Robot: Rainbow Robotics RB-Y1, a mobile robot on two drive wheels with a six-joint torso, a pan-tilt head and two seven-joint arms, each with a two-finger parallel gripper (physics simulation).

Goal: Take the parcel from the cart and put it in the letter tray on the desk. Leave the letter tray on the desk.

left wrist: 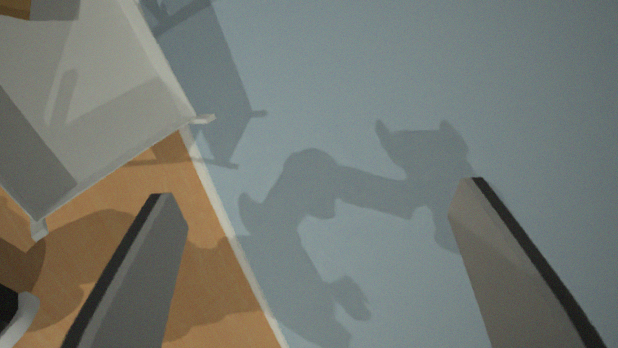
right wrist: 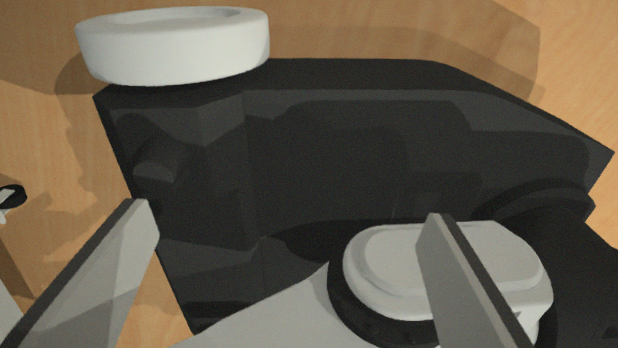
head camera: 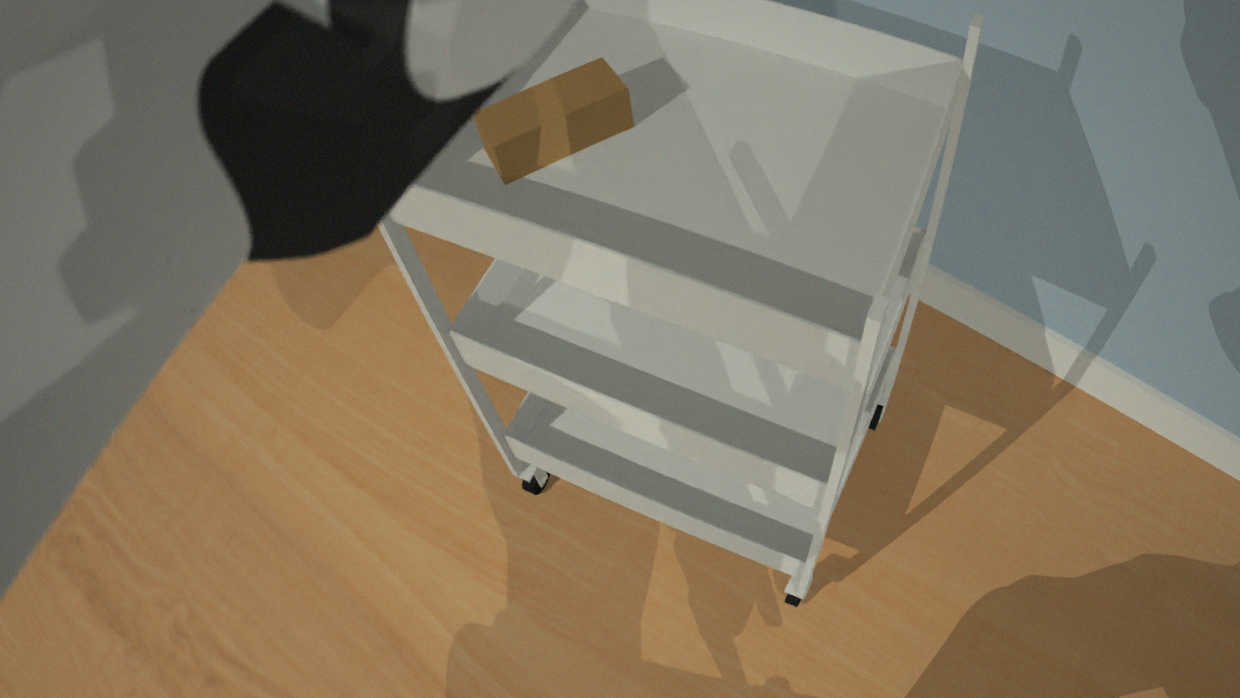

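The parcel, a brown box with a lighter tape band, lies on the top shelf of the white cart, near its left end in the head view. In the left wrist view a corner of the parcel shows at the top left. My left gripper is open and empty; beyond its fingers are the blue wall and the floor, with the cart off to the upper left. In the head view its fingers do not show. My right gripper is open and empty above my black base. The letter tray and desk do not show.
My left arm fills the upper left of the head view and hides part of the cart's left side. The blue wall with a white skirting stands behind the cart. A white wheel sits on my base over the wooden floor.
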